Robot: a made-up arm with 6 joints. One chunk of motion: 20 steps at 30 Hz.
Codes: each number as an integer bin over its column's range. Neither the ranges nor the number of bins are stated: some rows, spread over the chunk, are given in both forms.
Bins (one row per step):
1: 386 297 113 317 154 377
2: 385 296 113 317 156 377
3: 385 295 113 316 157 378
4: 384 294 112 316 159 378
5: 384 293 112 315 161 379
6: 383 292 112 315 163 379
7: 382 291 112 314 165 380
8: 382 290 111 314 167 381
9: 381 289 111 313 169 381
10: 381 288 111 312 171 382
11: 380 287 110 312 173 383
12: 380 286 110 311 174 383
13: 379 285 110 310 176 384
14: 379 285 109 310 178 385
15: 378 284 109 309 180 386
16: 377 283 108 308 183 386
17: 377 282 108 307 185 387
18: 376 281 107 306 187 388
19: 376 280 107 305 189 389
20: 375 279 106 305 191 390
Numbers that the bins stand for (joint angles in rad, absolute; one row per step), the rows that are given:
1: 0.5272 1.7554 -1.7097 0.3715 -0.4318 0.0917
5: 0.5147 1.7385 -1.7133 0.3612 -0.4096 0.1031
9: 0.4959 1.7216 -1.7168 0.3509 -0.3842 0.1146
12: 0.4896 1.7089 -1.7204 0.3406 -0.3684 0.1261
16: 0.4709 1.6962 -1.7275 0.3252 -0.3398 0.1433
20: 0.4583 1.6793 -1.7345 0.3098 -0.3145 0.1662
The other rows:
2: 0.5210 1.7512 -1.7097 0.3715 -0.4254 0.0917
3: 0.5210 1.7470 -1.7097 0.3664 -0.4223 0.0974
4: 0.5147 1.7427 -1.7133 0.3664 -0.4159 0.0974
6: 0.5084 1.7343 -1.7133 0.3612 -0.4032 0.1031
7: 0.5022 1.7301 -1.7133 0.3561 -0.3969 0.1089
8: 0.5022 1.7258 -1.7168 0.3561 -0.3906 0.1146
10: 0.4959 1.7174 -1.7168 0.3458 -0.3779 0.1203
11: 0.4896 1.7132 -1.7204 0.3458 -0.3715 0.1261
13: 0.4834 1.7047 -1.7204 0.3355 -0.3620 0.1318
14: 0.4834 1.7047 -1.7239 0.3355 -0.3557 0.1375
15: 0.4771 1.7005 -1.7239 0.3304 -0.3494 0.1433
17: 0.4709 1.6920 -1.7275 0.3201 -0.3335 0.1490
18: 0.4646 1.6878 -1.7310 0.3149 -0.3272 0.1547
19: 0.4646 1.6836 -1.7310 0.3098 -0.3208 0.1605

